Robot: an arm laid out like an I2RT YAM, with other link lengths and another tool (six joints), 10 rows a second.
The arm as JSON. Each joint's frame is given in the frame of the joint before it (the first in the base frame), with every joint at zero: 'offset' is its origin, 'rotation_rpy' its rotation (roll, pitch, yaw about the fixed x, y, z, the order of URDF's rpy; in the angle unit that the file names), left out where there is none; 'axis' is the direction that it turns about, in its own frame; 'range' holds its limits. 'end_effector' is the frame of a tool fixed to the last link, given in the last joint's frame.
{
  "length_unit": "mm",
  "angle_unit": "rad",
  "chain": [
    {
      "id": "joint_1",
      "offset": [
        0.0,
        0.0,
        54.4
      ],
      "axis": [
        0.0,
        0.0,
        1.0
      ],
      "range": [
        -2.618,
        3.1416
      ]
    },
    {
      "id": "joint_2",
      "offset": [
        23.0,
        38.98,
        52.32
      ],
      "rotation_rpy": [
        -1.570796,
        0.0,
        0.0
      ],
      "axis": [
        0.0,
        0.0,
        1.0
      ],
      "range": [
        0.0,
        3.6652
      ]
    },
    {
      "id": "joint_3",
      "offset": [
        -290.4,
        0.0,
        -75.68
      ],
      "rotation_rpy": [
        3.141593,
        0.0,
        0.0
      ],
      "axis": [
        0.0,
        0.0,
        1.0
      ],
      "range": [
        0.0,
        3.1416
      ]
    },
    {
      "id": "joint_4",
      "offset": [
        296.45,
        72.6,
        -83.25
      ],
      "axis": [
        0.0,
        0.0,
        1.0
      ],
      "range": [
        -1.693,
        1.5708
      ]
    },
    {
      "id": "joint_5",
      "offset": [
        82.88,
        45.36,
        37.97
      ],
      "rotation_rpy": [
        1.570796,
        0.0,
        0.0
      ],
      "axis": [
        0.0,
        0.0,
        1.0
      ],
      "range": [
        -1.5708,
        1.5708
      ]
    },
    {
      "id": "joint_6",
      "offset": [
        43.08,
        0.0,
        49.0
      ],
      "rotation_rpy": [
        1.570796,
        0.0,
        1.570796
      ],
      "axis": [
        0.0,
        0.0,
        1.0
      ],
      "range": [
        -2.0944,
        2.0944
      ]
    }
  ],
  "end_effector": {
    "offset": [
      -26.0,
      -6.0,
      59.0
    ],
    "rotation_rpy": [
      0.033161,
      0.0,
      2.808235
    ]
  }
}
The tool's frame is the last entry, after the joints.
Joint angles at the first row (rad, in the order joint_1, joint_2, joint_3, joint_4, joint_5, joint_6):
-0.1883, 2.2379, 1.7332, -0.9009, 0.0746, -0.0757
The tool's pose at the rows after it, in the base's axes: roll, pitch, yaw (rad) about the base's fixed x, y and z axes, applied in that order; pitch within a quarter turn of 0, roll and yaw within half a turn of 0; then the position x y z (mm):
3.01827, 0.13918, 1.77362, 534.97, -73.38, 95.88
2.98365, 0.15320, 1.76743, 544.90, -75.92, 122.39
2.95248, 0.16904, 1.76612, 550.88, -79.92, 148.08
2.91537, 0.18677, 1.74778, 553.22, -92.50, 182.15
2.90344, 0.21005, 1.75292, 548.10, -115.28, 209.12
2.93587, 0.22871, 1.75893, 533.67, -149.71, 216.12
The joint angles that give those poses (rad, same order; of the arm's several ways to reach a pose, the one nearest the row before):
-0.1882, 2.2360, 1.8095, -0.9463, 0.0673, -0.0753
-0.1894, 2.2353, 1.8912, -0.9916, 0.0673, -0.0753
-0.1944, 2.2303, 1.9625, -1.0329, 0.0681, -0.0845
-0.2157, 2.2208, 2.0522, -1.0909, 0.0677, -0.0944
-0.2577, 2.2174, 2.1327, -1.1511, 0.0677, -0.1467
-0.3229, 2.2173, 2.1613, -1.1942, 0.0765, -0.2176

